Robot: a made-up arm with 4 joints. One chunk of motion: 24 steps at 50 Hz.
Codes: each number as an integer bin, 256 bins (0 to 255) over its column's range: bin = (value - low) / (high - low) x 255, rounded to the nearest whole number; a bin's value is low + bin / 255 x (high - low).
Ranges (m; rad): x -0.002..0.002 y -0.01..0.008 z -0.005..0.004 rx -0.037..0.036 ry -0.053..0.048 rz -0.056..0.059
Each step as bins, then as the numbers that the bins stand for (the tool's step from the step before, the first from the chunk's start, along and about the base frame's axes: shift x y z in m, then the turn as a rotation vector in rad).
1 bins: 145 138 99 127 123 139
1 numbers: 0.00027 -0.00026 -0.00151 -0.00064 -0.00428 0.00669
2 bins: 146 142 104 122 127 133
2 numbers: 0.00029 0.00002 -0.00133 -0.00207 -0.00270 0.00398
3 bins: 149 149 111 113 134 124
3 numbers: 0.00034 0.00052 -0.00108 -0.00465 0.00007 -0.00008
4 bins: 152 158 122 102 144 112
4 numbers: 0.00038 0.00115 -0.00069 -0.00780 0.00404 -0.00549
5 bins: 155 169 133 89 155 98
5 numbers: 0.00043 0.00193 -0.00031 -0.01152 0.00839 -0.01180
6 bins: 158 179 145 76 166 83
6 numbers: 0.00048 0.00264 0.00012 -0.01524 0.01275 -0.01857
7 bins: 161 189 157 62 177 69
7 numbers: 0.00053 0.00334 0.00054 -0.01925 0.01711 -0.02488
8 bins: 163 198 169 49 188 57
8 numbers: 0.00056 0.00398 0.00096 -0.02297 0.02146 -0.03029
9 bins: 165 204 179 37 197 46
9 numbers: 0.00059 0.00440 0.00132 -0.02641 0.02503 -0.03525
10 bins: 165 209 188 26 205 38
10 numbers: 0.00059 0.00475 0.00164 -0.02956 0.02820 -0.03886
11 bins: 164 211 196 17 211 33
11 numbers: 0.00057 0.00489 0.00192 -0.03213 0.03057 -0.04112
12 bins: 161 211 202 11 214 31
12 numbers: 0.00053 0.00489 0.00213 -0.03385 0.03176 -0.04202
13 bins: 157 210 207 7 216 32
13 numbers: 0.00046 0.00482 0.00231 -0.03500 0.03255 -0.04157
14 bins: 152 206 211 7 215 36
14 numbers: 0.00038 0.00454 0.00245 -0.03500 0.03216 -0.03976
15 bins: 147 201 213 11 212 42
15 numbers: 0.00031 0.00419 0.00252 -0.03385 0.03097 -0.03706
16 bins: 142 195 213 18 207 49
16 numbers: 0.00023 0.00376 0.00252 -0.03185 0.02899 -0.03390
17 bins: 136 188 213 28 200 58
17 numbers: 0.00013 0.00327 0.00252 -0.02898 0.02622 -0.02984
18 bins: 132 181 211 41 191 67
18 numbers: 0.00007 0.00278 0.00245 -0.02526 0.02265 -0.02578
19 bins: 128 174 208 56 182 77
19 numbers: 0.00001 0.00228 0.00234 -0.02097 0.01909 -0.02127
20 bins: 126 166 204 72 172 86
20 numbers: -0.00002 0.00172 0.00220 -0.01639 0.01513 -0.01722
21 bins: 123 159 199 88 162 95
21 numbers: -0.00007 0.00122 0.00202 -0.01181 0.01116 -0.01316
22 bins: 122 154 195 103 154 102
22 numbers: -0.00009 0.00087 0.00188 -0.00751 0.00800 -0.01000
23 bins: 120 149 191 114 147 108
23 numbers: -0.00012 0.00052 0.00174 -0.00436 0.00522 -0.00729
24 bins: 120 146 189 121 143 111
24 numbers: -0.00012 0.00031 0.00167 -0.00236 0.00364 -0.00594
